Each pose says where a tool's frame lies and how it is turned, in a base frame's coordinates. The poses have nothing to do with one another.
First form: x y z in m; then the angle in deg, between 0 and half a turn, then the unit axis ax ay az.
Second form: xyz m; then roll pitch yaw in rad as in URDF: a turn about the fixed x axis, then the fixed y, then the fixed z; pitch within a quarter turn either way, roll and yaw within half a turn. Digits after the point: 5 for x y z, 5 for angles.
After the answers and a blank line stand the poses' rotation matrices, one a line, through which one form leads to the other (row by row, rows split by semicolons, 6 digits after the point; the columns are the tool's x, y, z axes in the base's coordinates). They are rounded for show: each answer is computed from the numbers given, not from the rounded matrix.
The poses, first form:
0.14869 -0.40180 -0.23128 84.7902 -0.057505 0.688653 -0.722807
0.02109 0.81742 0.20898 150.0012 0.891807 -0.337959 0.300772
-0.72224 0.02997 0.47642 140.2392 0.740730 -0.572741 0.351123
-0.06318 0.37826 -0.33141 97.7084 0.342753 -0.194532 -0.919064
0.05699 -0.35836 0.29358 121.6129 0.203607 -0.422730 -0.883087
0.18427 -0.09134 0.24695 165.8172 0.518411 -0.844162 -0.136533
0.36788 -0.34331 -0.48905 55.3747 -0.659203 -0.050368 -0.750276
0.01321 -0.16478 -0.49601 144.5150 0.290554 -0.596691 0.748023
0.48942 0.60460 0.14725 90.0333 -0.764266 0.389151 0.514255
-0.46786 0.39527 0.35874 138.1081 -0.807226 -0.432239 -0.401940
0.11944 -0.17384 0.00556 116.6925 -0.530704 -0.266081 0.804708
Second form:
0.14869 -0.40180 -0.23128 -0.73340 0.70498 -1.44731
0.02109 0.81742 0.20898 2.78944 -0.73354 -0.58799
-0.72224 0.02997 0.47642 2.93038 -0.97257 -1.20443
-0.06318 0.37826 -0.33141 0.58226 0.16524 -1.57170
0.05699 -0.35836 0.29358 0.84074 -0.08606 -2.05184
0.18427 -0.09134 0.24695 2.77887 -0.06748 -2.02775
0.36788 -0.34331 -0.48905 -0.57534 -0.25785 -0.67343
0.01321 -0.16478 -0.49601 -1.26715 -0.83409 2.96250
0.48942 0.60460 0.14725 -1.13298 0.89852 0.35534
-0.46786 0.39527 0.35874 -2.66993 -1.02478 0.71452
0.11944 -0.17384 0.00556 -1.01315 0.39107 1.61520

0.093809 0.683816 0.723599; -0.755826 0.521983 -0.395298; -0.648017 -0.509832 0.565813
0.618060 -0.712793 0.331555; -0.412032 -0.652904 -0.635567; 0.669501 0.256207 -0.697227
0.201742 -0.974946 0.093706; -0.525801 -0.188524 -0.829453; 0.826338 0.118065 -0.550660
-0.000894 0.835139 -0.550039; -0.986378 -0.091213 -0.136887; -0.164491 0.542424 0.823844
-0.460992 0.620858 -0.634052; -0.883232 -0.251806 0.395594; 0.085949 0.742381 0.664442
-0.440211 -0.828453 -0.346236; -0.895359 0.433978 0.099980; 0.067431 0.354018 -0.932805
0.755842 0.631728 0.172111; -0.603055 0.569303 0.558766; 0.255005 -0.526131 0.811270
-0.661104 -0.748761 0.047942; 0.119678 -0.168316 -0.978441; 0.740688 -0.641114 0.200885
0.583861 -0.811843 -0.004105; 0.216667 0.150945 0.964505; -0.782407 -0.564027 0.264031
0.392273 0.877035 0.277366; 0.340262 -0.418498 0.842070; 0.854601 -0.235944 -0.462587
-0.041039 -0.514308 -0.856623; 0.923592 -0.346600 0.163848; -0.381174 -0.784446 0.489235

